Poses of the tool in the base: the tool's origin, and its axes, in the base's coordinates. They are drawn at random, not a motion.
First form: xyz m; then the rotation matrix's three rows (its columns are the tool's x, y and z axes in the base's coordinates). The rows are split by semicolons.
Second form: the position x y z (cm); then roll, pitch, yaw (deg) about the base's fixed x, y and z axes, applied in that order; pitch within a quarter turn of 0, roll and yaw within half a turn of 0. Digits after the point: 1 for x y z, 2 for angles.
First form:
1: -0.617 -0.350 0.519; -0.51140 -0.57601 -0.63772; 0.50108 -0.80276 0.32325; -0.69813 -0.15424 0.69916
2: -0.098 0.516 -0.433; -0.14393 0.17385 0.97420; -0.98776 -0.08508 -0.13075; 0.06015 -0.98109 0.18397
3: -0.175 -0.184 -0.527; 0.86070 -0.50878 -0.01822; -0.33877 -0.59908 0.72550; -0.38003 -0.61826 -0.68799
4: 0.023 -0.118 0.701; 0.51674 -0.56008 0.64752; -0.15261 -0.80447 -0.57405; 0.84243 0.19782 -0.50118
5: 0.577 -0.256 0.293; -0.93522 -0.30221 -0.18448; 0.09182 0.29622 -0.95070; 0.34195 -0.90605 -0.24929
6: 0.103 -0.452 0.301; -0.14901 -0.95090 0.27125; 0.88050 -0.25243 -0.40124; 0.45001 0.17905 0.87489
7: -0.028 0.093 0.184; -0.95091 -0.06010 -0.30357; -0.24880 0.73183 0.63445; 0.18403 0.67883 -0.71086
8: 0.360 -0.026 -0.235; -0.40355 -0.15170 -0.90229; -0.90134 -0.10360 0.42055; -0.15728 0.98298 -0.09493
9: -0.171 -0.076 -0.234; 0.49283 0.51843 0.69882; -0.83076 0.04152 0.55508; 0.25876 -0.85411 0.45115
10: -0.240 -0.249 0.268; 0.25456 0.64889 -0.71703; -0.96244 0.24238 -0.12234; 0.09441 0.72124 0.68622
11: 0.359 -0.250 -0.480; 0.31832 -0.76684 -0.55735; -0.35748 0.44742 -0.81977; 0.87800 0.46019 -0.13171
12: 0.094 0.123 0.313; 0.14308 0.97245 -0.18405; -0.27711 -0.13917 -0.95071; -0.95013 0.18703 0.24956
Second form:
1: -61.7 -35.0 51.9 -12.44 44.28 135.58
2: -9.8 51.6 -43.3 -79.38 -3.45 -98.29
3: -17.5 -18.4 -52.7 -138.06 22.34 -21.48
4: 2.3 -11.8 70.1 158.46 -57.40 -16.45
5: 57.7 -25.6 29.3 -105.38 -20.00 174.39
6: 10.3 -45.2 30.1 11.57 -26.74 99.61
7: -2.8 9.3 18.4 136.32 -10.60 -165.34
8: 36.0 -2.6 -23.5 95.52 9.05 -114.12
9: -17.1 -7.6 -23.4 -62.16 -15.00 -59.32
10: -24.0 -24.9 26.8 46.43 -5.42 -75.18
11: 35.9 -25.0 -48.0 105.97 -61.40 -48.32
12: 9.4 12.3 31.3 36.85 71.83 -62.69
